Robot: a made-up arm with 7 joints.
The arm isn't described. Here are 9 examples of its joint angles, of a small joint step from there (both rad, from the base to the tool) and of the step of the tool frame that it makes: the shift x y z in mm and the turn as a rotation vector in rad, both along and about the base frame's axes.
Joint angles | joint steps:
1: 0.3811 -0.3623 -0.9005 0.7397 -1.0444 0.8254 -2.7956 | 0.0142 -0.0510 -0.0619 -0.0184 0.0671 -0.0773 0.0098
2: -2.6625 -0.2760 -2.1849 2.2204 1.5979 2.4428 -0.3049 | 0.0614 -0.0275 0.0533 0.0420 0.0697 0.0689 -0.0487
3: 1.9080 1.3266 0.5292 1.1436 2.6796 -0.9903 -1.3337 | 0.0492 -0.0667 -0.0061 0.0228 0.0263 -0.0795 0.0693
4: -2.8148 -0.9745 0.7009 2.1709 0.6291 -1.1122 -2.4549 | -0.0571 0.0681 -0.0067 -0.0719 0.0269 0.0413 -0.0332
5: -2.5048 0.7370 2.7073 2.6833 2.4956 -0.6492 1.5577 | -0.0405 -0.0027 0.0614 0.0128 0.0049 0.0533 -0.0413
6: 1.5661 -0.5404 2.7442 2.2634 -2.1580 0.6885 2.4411 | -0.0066 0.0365 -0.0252 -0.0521 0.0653 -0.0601 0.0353
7: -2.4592 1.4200 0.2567 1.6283 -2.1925 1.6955 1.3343 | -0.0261 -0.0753 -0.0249 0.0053 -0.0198 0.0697 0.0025
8: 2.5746 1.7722 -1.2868 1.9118 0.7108 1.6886 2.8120 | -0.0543 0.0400 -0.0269 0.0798 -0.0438 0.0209 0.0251
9: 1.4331 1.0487 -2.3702 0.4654 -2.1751 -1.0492 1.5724 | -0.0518 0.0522 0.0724 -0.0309 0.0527 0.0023 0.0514
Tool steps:
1: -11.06 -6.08 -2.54 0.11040 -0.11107 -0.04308
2: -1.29 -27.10 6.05 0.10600 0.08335 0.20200
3: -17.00 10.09 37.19 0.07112 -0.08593 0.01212
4: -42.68 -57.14 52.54 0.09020 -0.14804 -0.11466
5: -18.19 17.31 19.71 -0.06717 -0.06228 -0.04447
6: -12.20 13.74 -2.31 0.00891 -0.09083 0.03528
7: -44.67 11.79 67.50 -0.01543 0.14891 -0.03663
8: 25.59 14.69 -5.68 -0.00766 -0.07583 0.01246
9: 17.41 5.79 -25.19 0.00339 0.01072 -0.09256
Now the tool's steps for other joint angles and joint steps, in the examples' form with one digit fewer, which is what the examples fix.
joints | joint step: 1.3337 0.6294 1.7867 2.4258 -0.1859 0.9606 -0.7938 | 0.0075 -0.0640 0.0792 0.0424 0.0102 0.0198 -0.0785
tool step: 3.2 -65.9 39.3 0.1408 0.0433 0.0673
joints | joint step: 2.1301 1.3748 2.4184 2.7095 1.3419 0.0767 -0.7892 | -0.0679 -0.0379 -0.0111 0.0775 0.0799 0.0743 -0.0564
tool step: 63.9 43.0 18.0 -0.0071 0.0627 -0.1482
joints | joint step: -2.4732 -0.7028 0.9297 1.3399 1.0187 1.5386 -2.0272 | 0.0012 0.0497 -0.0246 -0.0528 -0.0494 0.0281 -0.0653
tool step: -37.6 -13.1 -9.5 0.0606 0.0085 0.0171
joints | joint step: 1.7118 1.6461 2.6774 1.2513 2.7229 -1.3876 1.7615 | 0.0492 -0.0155 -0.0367 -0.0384 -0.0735 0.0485 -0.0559
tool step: -33.2 -21.8 -1.4 0.0486 0.0640 0.0039
